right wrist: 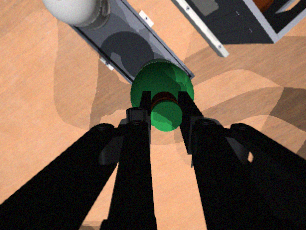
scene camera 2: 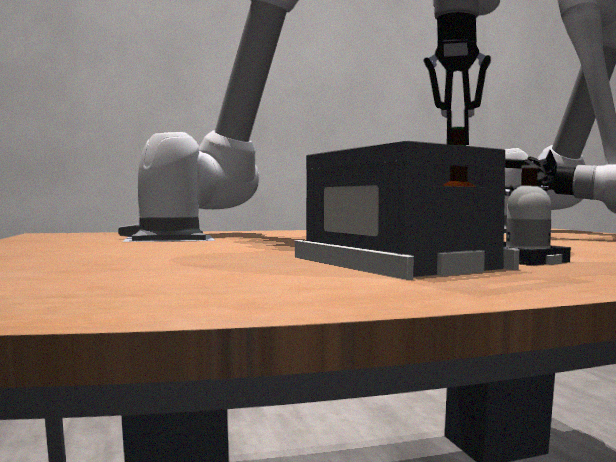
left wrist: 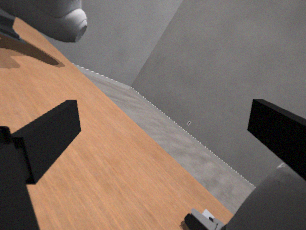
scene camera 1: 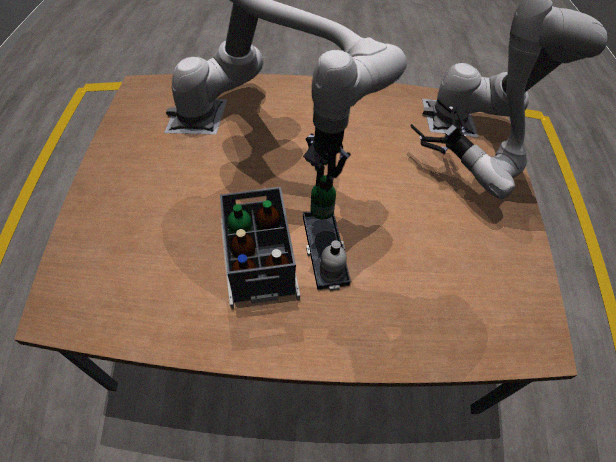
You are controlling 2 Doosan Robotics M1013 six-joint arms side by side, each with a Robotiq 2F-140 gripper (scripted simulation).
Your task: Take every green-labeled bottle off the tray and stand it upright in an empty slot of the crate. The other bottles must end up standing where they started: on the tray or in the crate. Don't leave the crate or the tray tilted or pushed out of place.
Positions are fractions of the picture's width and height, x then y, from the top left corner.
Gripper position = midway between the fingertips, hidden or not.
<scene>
In view: the left gripper (scene camera 2: 0.80,0.38), the right gripper (scene camera 2: 0.74,0.31), a crate (scene camera 2: 0.63,0.43), a tray (scene camera 1: 0.52,0.51) and a green bottle (scene camera 1: 0.52,0.44).
The crate shows as well in scene camera 1 (scene camera 1: 0.43,0.52). The left gripper is seen too in the left wrist view (left wrist: 0.54,0.50). The right gripper also shows in the right wrist view (right wrist: 0.54,0.45) and in scene camera 1 (scene camera 1: 0.53,0.40). The left wrist view does not show the crate: it is out of frame. The left wrist view misses the tray: it is out of frame.
</scene>
